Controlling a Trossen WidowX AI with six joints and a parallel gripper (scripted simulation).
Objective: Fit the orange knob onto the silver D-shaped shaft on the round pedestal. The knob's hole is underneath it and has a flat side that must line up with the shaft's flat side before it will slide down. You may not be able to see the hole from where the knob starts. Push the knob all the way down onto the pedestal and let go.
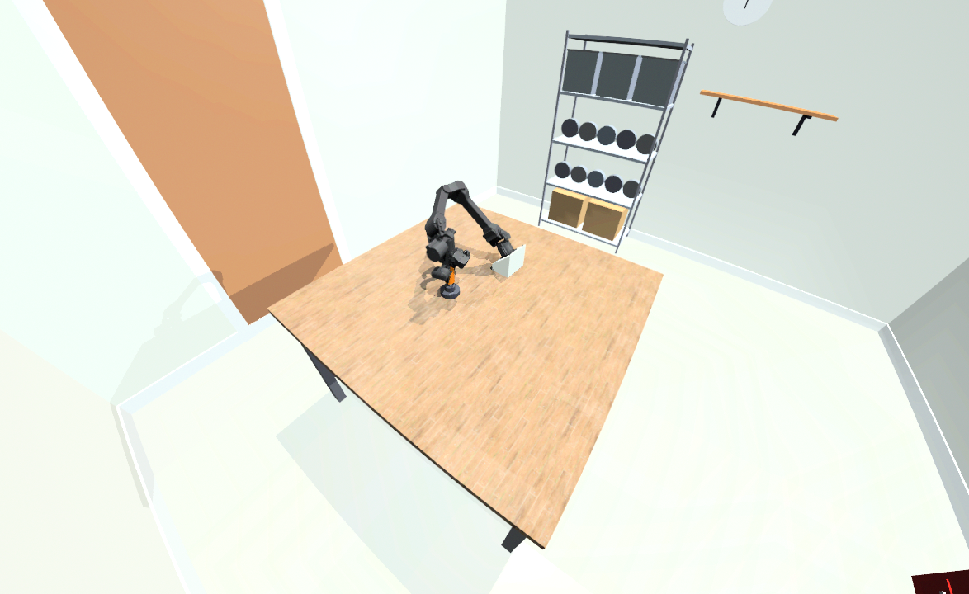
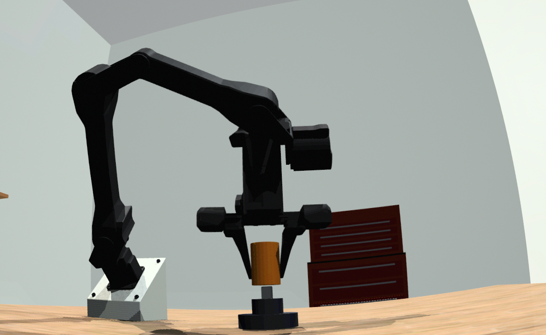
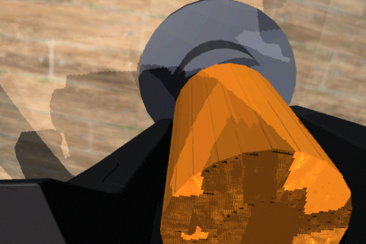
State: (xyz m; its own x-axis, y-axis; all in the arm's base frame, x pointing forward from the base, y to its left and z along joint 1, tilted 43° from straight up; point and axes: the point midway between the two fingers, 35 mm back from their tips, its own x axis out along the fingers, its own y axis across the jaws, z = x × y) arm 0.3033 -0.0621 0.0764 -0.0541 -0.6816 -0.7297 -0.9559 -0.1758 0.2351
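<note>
The dark round pedestal is 40 mm below my gripper tip. The rest, counted from my gripper tip: orange knob: 30 mm above.
</note>
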